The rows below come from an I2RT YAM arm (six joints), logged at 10 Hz.
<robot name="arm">
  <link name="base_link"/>
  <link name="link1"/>
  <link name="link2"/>
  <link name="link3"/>
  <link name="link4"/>
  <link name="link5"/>
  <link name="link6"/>
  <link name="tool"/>
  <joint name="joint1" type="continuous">
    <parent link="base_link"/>
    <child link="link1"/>
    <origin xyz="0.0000 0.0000 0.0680"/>
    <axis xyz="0 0 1"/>
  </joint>
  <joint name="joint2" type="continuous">
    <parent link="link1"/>
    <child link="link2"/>
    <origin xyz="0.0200 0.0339 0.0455"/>
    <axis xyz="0 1 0"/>
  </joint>
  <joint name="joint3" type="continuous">
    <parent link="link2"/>
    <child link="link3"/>
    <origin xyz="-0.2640 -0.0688 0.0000"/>
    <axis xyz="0 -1 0"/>
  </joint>
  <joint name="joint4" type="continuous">
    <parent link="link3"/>
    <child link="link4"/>
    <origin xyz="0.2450 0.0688 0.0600"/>
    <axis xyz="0 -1 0"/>
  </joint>
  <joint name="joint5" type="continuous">
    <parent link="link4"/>
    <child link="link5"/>
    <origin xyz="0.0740 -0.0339 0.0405"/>
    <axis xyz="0 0 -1"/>
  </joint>
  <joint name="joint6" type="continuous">
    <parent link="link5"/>
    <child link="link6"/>
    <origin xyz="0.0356 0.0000 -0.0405"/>
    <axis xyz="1 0 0"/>
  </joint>
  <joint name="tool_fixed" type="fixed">
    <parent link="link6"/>
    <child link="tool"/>
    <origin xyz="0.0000 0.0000 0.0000" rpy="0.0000 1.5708 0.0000"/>
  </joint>
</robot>
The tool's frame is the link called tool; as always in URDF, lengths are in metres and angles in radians. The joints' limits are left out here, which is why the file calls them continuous.
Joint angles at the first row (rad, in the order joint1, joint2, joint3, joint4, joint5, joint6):
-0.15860 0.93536 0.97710 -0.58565 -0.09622 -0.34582
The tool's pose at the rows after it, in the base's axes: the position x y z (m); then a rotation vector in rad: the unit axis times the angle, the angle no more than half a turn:
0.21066, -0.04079, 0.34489, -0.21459, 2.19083, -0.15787
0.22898, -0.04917, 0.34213, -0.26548, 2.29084, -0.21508
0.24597, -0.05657, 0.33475, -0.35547, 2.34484, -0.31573
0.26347, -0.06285, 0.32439, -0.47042, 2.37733, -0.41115
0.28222, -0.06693, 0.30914, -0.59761, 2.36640, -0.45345
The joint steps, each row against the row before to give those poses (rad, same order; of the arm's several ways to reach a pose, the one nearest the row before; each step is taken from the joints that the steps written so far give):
-0.05554 0.09435 0.09258 -0.08737 -0.04207 0.00654
-0.01246 0.10406 0.07404 -0.06720 0.03895 -0.07364
-0.00533 0.07870 0.03226 -0.00259 0.05771 -0.10252
-0.00125 0.07401 0.01764 0.02363 0.04920 -0.11146
0.00127 0.06913 -0.00746 0.06913 0.00009 -0.10277

